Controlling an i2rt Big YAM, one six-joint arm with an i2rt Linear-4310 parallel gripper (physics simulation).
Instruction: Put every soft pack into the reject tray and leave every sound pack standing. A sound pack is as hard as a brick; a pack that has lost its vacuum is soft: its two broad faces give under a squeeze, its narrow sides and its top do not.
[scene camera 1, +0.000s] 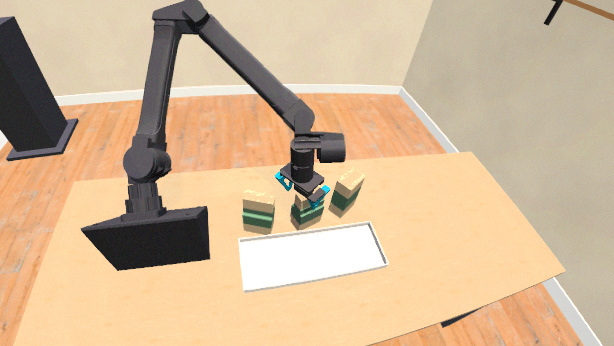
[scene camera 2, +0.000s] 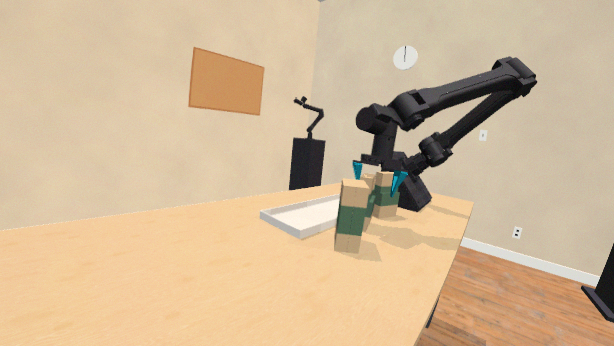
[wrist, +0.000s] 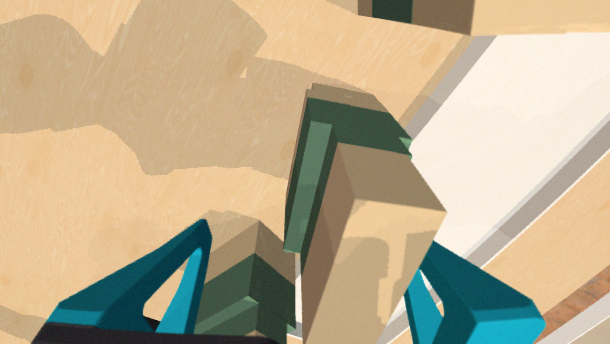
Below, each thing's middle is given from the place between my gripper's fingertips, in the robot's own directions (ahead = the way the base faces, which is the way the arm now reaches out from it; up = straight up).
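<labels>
There's the white reject tray (scene camera 1: 273, 261), and it's 8 cm below my hand and 14 cm to the right of it.
</labels>
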